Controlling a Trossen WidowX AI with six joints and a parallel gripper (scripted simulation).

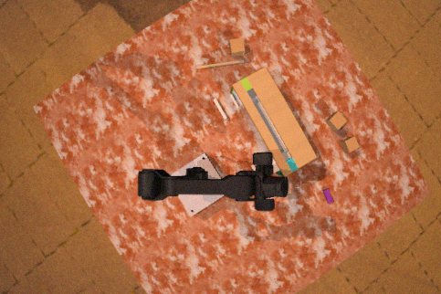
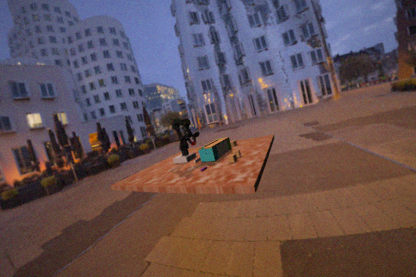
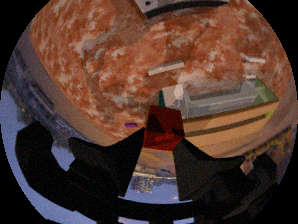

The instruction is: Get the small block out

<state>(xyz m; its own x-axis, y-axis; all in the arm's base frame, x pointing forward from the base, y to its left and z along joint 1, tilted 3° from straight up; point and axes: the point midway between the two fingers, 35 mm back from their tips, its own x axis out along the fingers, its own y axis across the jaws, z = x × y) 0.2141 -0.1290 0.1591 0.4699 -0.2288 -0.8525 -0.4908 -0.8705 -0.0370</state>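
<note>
Now: the small red block 10 mm behind my gripper tip and 10 mm to the left of it. Also, from my gripper tip: thin wooden stick 90 mm ahead, 480 mm to the left, 170 mm below; box 90 mm ahead, 160 mm to the left, 110 mm below.
</note>
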